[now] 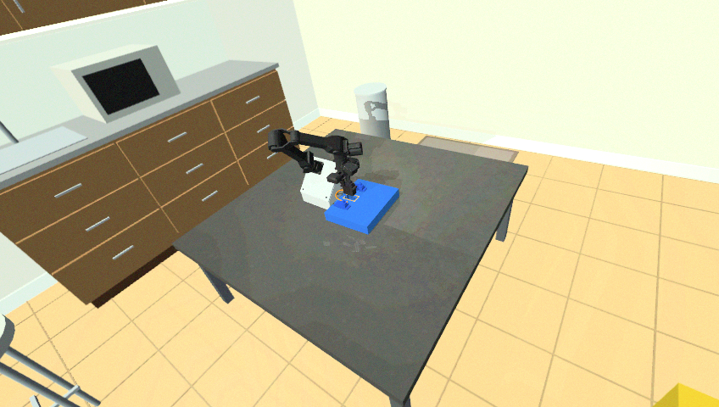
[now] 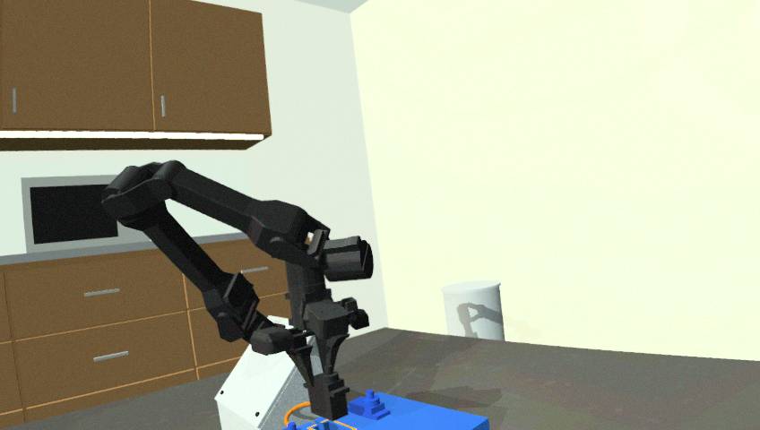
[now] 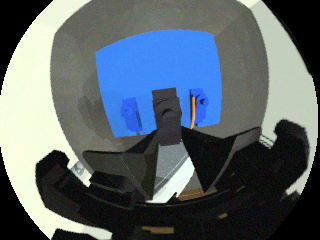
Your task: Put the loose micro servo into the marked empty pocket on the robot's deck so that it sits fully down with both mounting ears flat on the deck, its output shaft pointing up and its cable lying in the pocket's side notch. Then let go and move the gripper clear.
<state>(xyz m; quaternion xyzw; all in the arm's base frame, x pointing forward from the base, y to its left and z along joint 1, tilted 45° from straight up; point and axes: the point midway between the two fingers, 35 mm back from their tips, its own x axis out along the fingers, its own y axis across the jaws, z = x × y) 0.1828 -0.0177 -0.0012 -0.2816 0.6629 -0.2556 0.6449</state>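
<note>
The robot deck lies 120 mm ahead of my gripper tip and 100 mm below it.
</note>
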